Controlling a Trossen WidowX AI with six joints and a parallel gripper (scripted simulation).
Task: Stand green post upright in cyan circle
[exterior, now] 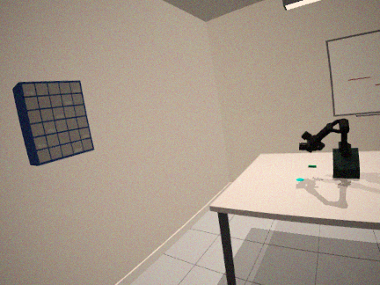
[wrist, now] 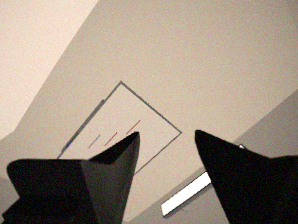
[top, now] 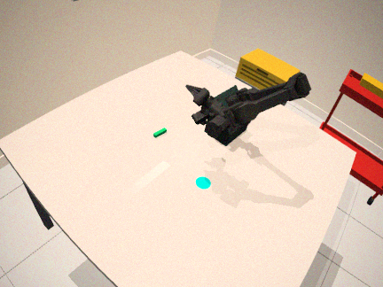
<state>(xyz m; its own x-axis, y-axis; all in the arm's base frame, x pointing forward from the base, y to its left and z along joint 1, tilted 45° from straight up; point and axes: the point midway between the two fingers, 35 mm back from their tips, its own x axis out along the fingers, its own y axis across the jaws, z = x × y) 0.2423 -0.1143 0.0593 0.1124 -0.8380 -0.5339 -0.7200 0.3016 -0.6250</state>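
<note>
Right now my gripper tip is 2 cm short of the green post, 8 cm to the left of it and 28 cm above it. From my gripper tip the other things lie so: cyan circle: 8 cm ahead, 22 cm to the left, 29 cm below.
</note>
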